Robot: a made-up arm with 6 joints.
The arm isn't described. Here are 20 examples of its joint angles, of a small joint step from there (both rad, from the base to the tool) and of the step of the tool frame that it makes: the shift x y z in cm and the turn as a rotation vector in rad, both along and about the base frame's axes.
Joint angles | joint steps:
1: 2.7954 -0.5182 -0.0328 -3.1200 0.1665 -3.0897 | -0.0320 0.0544 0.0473 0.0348 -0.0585 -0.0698
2: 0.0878 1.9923 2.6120 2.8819 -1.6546 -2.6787 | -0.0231 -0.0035 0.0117 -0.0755 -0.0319 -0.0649
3: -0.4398 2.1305 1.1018 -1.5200 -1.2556 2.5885 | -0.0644 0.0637 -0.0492 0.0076 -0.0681 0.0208
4: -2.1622 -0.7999 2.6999 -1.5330 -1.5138 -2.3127 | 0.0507 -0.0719 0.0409 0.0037 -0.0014 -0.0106
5: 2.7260 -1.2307 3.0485 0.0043 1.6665 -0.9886 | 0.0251 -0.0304 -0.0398 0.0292 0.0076 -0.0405
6: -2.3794 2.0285 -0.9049 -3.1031 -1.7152 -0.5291 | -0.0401 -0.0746 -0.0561 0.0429 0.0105 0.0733
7: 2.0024 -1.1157 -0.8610 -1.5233 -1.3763 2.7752 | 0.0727 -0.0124 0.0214 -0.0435 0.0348 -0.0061
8: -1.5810 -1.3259 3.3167 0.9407 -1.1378 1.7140 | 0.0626 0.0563 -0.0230 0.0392 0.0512 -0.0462
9: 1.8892 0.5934 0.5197 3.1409 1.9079 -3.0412 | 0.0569 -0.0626 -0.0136 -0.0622 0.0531 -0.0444
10: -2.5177 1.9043 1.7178 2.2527 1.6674 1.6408 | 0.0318 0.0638 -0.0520 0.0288 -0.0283 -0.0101
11: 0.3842 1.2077 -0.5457 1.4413 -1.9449 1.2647 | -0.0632 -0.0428 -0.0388 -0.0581 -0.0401 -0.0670
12: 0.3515 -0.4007 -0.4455 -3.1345 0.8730 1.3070 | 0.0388 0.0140 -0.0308 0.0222 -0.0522 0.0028
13: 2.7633 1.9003 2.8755 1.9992 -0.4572 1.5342 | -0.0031 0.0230 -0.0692 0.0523 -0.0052 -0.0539
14: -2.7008 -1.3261 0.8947 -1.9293 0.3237 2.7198 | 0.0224 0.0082 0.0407 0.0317 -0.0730 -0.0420
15: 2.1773 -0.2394 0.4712 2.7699 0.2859 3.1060 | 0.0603 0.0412 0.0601 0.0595 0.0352 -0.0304
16: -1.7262 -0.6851 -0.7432 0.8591 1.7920 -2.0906 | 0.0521 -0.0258 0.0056 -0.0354 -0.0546 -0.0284
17: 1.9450 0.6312 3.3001 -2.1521 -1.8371 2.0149 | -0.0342 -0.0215 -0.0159 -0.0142 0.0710 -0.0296
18: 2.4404 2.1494 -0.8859 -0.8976 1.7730 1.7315 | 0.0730 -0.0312 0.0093 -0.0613 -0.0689 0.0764
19: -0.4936 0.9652 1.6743 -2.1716 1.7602 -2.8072 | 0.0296 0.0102 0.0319 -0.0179 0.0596 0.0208
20: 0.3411 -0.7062 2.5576 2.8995 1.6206 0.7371 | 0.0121 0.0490 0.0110 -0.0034 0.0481 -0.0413
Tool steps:
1: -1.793 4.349 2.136 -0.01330 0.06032 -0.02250
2: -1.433 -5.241 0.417 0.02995 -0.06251 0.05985
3: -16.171 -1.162 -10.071 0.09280 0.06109 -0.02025
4: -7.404 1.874 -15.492 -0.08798 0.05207 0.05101
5: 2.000 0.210 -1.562 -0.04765 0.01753 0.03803
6: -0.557 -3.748 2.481 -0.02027 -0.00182 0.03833
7: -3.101 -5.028 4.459 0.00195 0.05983 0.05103
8: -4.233 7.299 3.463 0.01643 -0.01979 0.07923
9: -8.487 -7.276 8.229 -0.02016 0.03988 0.01487
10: 7.494 -1.410 -17.923 0.09144 -0.06327 0.01160
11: -1.662 -4.246 3.663 -0.03073 -0.07394 -0.08612
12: -0.462 4.551 -4.973 -0.01951 -0.01548 0.04345
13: -9.614 4.170 -7.703 -0.01881 -0.06617 -0.00281
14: 2.892 3.422 -2.722 0.02078 0.08592 -0.01087
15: -5.474 -2.765 1.711 0.00098 -0.03044 0.04263
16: 4.379 1.085 3.327 0.02182 -0.03203 0.02872
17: -1.347 -3.014 0.494 -0.05863 -0.00813 0.00756
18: 0.752 4.884 -2.038 0.01908 -0.09262 0.05370
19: 0.879 5.250 0.295 0.05014 0.00674 0.01638
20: 3.897 -0.437 6.594 -0.03527 0.08786 0.04027
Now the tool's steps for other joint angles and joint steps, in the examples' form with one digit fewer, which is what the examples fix.
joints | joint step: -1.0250 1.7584 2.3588 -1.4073 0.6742 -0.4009 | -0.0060 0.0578 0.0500 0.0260 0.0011 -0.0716
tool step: -1.12 -0.18 -4.24 -0.0204 -0.0367 0.0164
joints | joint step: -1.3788 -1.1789 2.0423 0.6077 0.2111 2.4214 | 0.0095 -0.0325 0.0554 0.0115 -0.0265 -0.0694
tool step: -1.68 -2.40 -13.88 -0.0683 0.0441 0.0066
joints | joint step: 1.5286 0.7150 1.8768 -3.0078 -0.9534 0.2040 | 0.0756 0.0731 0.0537 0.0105 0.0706 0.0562
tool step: -6.35 7.50 -2.99 -0.0830 0.0316 0.0128
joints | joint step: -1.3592 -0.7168 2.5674 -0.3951 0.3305 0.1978 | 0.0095 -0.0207 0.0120 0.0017 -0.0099 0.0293
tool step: -1.42 -0.61 -5.25 -0.0134 -0.0319 0.0190
